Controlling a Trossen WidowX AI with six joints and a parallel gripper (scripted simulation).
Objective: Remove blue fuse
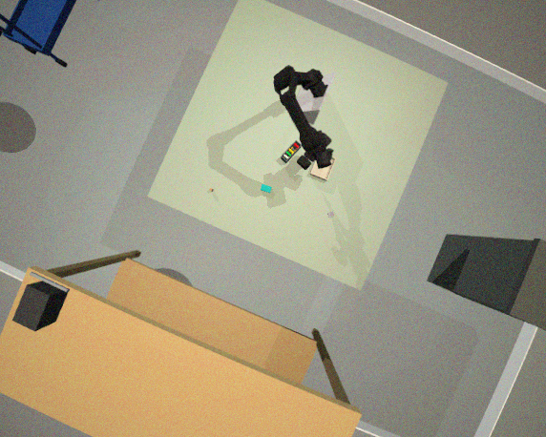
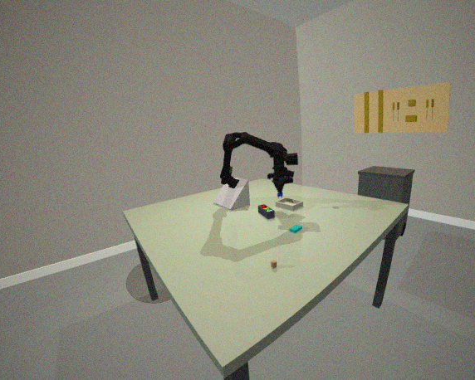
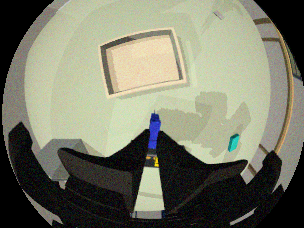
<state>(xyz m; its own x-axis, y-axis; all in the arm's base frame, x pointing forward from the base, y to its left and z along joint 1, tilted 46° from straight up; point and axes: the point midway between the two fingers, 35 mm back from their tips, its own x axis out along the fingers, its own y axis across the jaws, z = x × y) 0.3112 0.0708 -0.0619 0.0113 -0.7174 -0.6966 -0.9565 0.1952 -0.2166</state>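
Right now my gripper tip is 1 cm past the tray, 9 cm to the right of it and 10 cm above it. From my gripper tip the other things lie so: block (23 cm ahead, 15 cm to the right, 9 cm below); then blue fuse (1 cm below).
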